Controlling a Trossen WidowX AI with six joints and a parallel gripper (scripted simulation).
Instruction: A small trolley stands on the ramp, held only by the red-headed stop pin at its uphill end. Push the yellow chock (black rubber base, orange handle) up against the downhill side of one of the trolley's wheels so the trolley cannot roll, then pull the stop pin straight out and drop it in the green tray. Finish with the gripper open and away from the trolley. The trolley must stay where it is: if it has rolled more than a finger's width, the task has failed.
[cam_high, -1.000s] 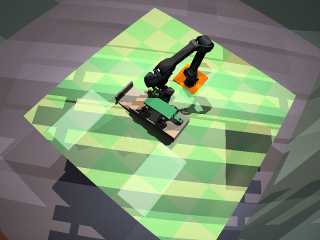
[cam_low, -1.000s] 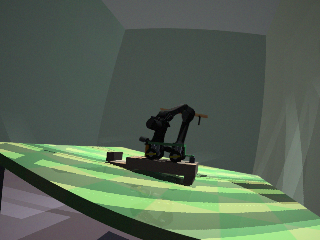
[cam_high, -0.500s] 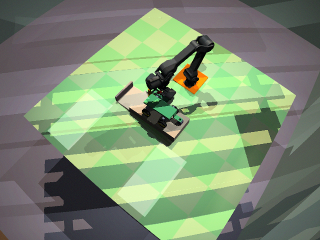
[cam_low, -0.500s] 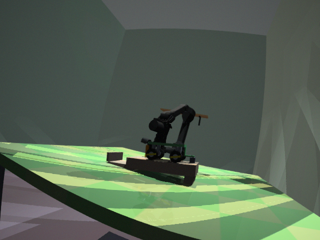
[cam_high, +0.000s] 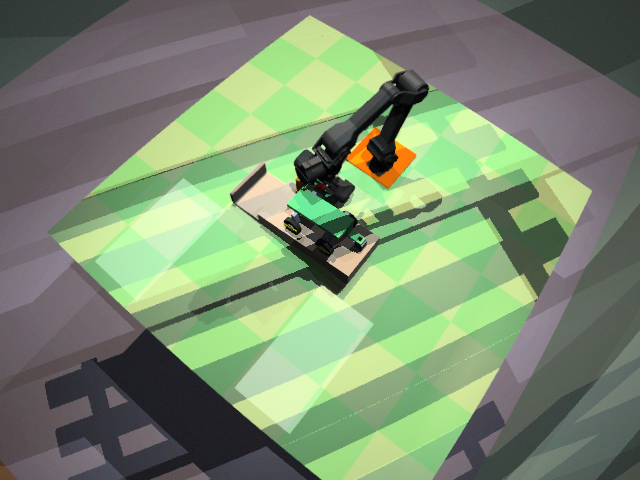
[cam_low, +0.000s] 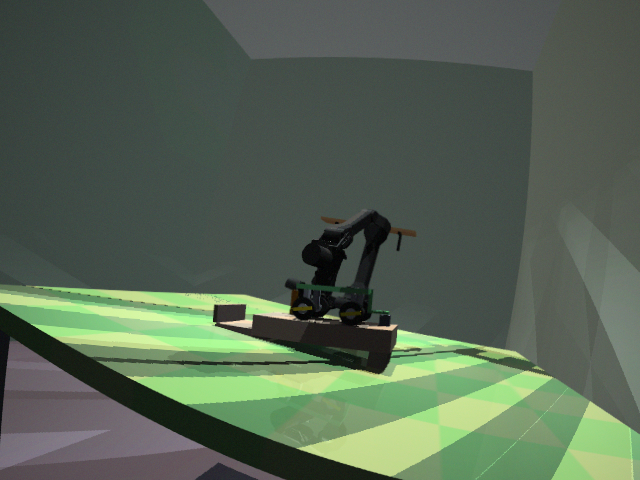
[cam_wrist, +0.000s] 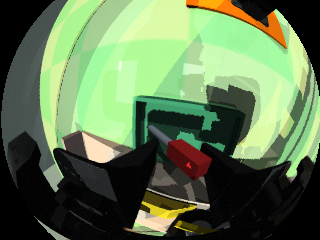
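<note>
My gripper tip is 10 mm to the left of the red-headed stop pin. From my gripper tip the other things lie so: green-decked trolley 120 mm to the left, 100 mm ahead, 70 mm above; then yellow chock 60 mm ahead, 40 mm above; then ramp 110 mm to the left, 100 mm ahead, 10 mm above.
</note>
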